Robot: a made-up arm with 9 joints. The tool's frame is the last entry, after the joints. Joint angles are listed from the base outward.
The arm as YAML. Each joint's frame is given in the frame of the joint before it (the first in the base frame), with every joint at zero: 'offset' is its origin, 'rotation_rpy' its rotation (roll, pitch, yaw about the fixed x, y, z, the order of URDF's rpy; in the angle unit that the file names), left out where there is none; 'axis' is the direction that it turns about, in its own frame. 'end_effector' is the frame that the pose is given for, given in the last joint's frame.
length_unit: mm
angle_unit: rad
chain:
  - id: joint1
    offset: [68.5, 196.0, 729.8]
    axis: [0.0, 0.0, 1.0]
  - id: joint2
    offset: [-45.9, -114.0, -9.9]
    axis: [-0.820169, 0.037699, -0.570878]
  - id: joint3
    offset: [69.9, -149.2, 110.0]
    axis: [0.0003, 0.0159, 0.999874]
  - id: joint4
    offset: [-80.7, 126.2, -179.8]
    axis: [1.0, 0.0, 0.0]
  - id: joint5
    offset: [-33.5, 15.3, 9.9]
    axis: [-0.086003, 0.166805, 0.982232]
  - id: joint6
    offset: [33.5, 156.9, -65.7]
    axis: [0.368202, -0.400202, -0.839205]
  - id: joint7
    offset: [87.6, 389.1, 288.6]
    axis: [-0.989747, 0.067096, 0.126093]
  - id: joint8
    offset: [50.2, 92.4, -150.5]
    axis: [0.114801, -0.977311, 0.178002]
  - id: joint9
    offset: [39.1, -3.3, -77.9]
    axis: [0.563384, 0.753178, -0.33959]
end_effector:
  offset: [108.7, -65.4, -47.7]
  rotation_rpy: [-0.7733, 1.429, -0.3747]
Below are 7 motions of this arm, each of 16 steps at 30 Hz.
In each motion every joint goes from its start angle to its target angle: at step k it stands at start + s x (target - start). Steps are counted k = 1, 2, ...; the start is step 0. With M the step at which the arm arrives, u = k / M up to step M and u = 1 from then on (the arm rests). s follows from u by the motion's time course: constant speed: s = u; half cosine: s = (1 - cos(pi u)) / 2; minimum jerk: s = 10 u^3 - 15 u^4 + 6 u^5.
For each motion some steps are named. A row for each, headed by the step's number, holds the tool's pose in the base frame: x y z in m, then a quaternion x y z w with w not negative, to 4 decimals.
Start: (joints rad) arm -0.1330 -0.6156 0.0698 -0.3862 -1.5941 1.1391 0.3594 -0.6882 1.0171
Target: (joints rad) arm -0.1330 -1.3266 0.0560 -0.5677 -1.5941 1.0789 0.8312 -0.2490 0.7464
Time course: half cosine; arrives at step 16
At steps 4, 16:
4: 0.2488 -0.1052 0.7890 0.9716 0.1000 0.0134 0.2141
16: 0.1385 -0.0402 0.6946 0.8634 0.4658 -0.1036 0.1637

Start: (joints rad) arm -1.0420 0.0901 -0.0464 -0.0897 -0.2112 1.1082 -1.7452 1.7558 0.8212
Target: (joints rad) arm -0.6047 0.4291 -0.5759 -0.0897 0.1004 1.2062 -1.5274 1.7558 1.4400
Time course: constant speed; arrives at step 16
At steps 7, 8, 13, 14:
7: 0.1472 -0.0032 1.2067 -0.1510 -0.7441 -0.2473 0.6019
8: 0.1610 -0.0055 1.2108 -0.1618 -0.7311 -0.2341 0.6200
13: 0.2311 -0.0119 1.2304 -0.2127 -0.6607 -0.1659 0.7005
14: 0.2452 -0.0122 1.2341 -0.2223 -0.6457 -0.1521 0.7145

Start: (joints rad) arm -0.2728 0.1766 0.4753 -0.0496 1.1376 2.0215 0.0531 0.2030 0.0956
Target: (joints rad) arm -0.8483 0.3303 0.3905 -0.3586 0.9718 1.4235 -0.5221 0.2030 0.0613
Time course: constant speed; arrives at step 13
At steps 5, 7, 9, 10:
5: 0.2187 0.3248 0.8183 0.2111 0.4446 -0.0407 0.8695
7: 0.2535 0.3599 0.7915 0.2093 0.4313 -0.0704 0.8748
9: 0.2929 0.3866 0.7565 0.2083 0.4224 -0.1000 0.8765
10: 0.3137 0.3965 0.7361 0.2084 0.4195 -0.1149 0.8760

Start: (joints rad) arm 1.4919 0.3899 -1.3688 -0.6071 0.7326 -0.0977 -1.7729 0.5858 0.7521
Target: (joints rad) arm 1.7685 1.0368 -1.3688 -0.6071 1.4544 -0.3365 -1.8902 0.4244 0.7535
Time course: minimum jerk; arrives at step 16
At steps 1, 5, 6, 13, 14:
1: 0.2471 1.1429 0.2654 0.3659 0.5336 0.5347 0.5435
5: 0.1819 1.1218 0.2210 0.3421 0.5792 0.5338 0.5124
6: 0.1483 1.1066 0.1987 0.3295 0.6029 0.5311 0.4959
13: -0.0602 0.9388 0.0833 0.2476 0.7529 0.4747 0.3827
14: -0.0691 0.9288 0.0800 0.2442 0.7592 0.4706 0.3775

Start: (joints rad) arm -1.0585 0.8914 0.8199 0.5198 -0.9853 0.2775 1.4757 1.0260 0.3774
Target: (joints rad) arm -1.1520 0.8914 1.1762 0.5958 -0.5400 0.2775 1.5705 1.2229 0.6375
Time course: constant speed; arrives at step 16
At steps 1, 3, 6, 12, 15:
1: 0.0466 -0.1913 0.8047 -0.0648 0.8492 -0.4571 0.2564
3: 0.0740 -0.1716 0.7837 -0.0788 0.8603 -0.4192 0.2791
6: 0.1128 -0.1358 0.7552 -0.0984 0.8739 -0.3598 0.3116
12: 0.1803 -0.0442 0.7120 -0.1329 0.8892 -0.2336 0.3702
15: 0.2079 0.0098 0.6989 -0.1483 0.8907 -0.1675 0.3958

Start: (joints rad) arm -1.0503 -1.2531 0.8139 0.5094 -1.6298 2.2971 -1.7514 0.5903 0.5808
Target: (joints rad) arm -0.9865 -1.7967 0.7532 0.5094 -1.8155 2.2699 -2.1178 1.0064 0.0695
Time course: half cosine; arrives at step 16
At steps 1, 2, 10, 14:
1: -0.6280 -0.1969 0.4913 0.2817 -0.6783 -0.6657 0.1321
2: -0.6227 -0.1954 0.4870 0.2805 -0.6731 -0.6731 0.1234
10: -0.4769 -0.1583 0.4230 -0.2358 0.5342 0.8087 0.0713
14: -0.4050 -0.1428 0.4134 -0.2080 0.4711 0.8444 0.1477

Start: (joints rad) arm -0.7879 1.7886 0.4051 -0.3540 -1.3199 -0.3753 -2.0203 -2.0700 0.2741
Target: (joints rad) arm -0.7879 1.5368 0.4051 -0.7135 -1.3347 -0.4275 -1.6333 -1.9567 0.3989
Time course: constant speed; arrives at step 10
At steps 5, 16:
5: 0.2155 -0.3753 0.3611 0.6381 0.6687 -0.2072 0.3204
16: 0.1664 -0.3624 0.2998 0.6708 0.6378 -0.2826 0.2519

